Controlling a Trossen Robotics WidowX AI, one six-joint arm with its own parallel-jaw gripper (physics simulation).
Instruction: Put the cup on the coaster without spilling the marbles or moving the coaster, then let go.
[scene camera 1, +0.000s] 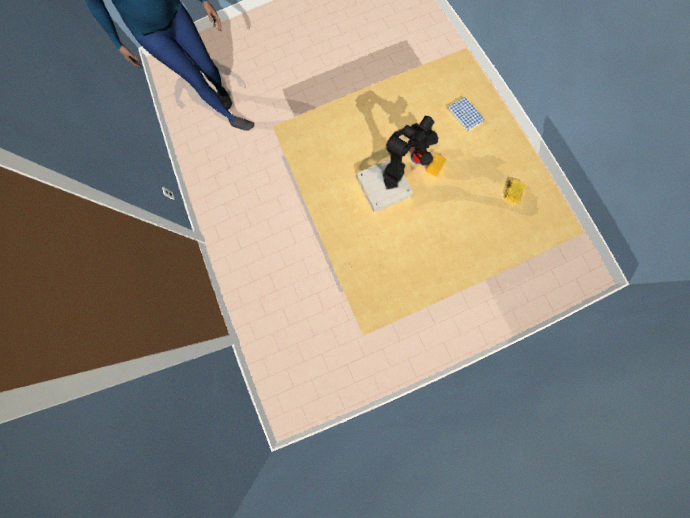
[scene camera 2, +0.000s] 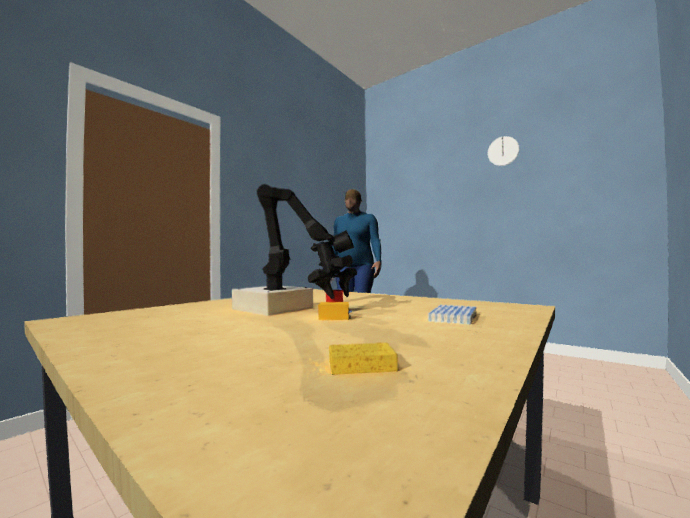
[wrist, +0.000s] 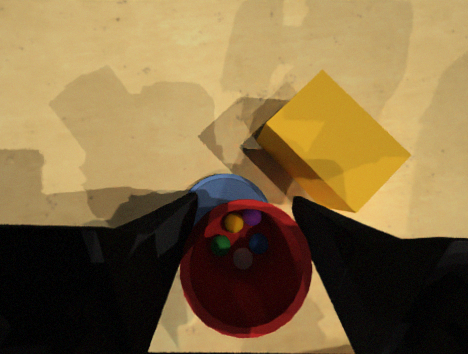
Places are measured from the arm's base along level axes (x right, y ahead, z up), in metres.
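Where they show: gripper, fingertip midpoint: (scene camera 1: 425, 153) (scene camera 2: 340, 297) (wrist: 245, 200); arm's base at its link origin: (scene camera 1: 390, 182) (scene camera 2: 274, 289).
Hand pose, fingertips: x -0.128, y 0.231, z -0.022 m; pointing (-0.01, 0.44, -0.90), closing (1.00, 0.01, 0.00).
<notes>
Each offset is from my fingertips to the centre of the thing.
My gripper (scene camera 1: 421, 157) (scene camera 2: 339, 294) (wrist: 245, 200) is shut on the red cup @(dy -0.032, dx +0.000, dz -0.011 m) (scene camera 1: 417, 156) (scene camera 2: 334, 296) (wrist: 247, 300), one finger on each side of it. The cup looks about upright. In the wrist view several marbles lie inside it: orange @(dy -0.020, dx -0.006, dz -0.028 m) (wrist: 233, 222), purple @(dy -0.014, dx +0.009, dz -0.028 m) (wrist: 251, 216), green @(dy -0.038, dx -0.016, dz -0.028 m) (wrist: 220, 245), blue @(dy -0.036, dx +0.015, dz -0.029 m) (wrist: 258, 243) and grey @(dy -0.048, dx +0.003, dz -0.029 m) (wrist: 243, 258). The blue coaster @(dy -0.022, dx -0.014, dz -0.052 m) (wrist: 227, 186) shows past the cup's upper rim, and the cup hides the rest of it. The cup is low over the table; whether its base touches the coaster is hidden.
An orange-yellow block @(dy +0.048, dx +0.069, dz -0.031 m) (scene camera 1: 435, 165) (scene camera 2: 333, 311) (wrist: 335, 140) lies close beside the cup and coaster. A yellow sponge @(dy +0.420, dx +0.315, dz -0.039 m) (scene camera 1: 514, 190) (scene camera 2: 363, 358) and a blue-and-white cloth @(dy +0.316, dx -0.200, dz -0.042 m) (scene camera 1: 465, 113) (scene camera 2: 452, 314) lie farther off on the table. A person (scene camera 1: 183, 50) (scene camera 2: 357, 239) stands beyond the table.
</notes>
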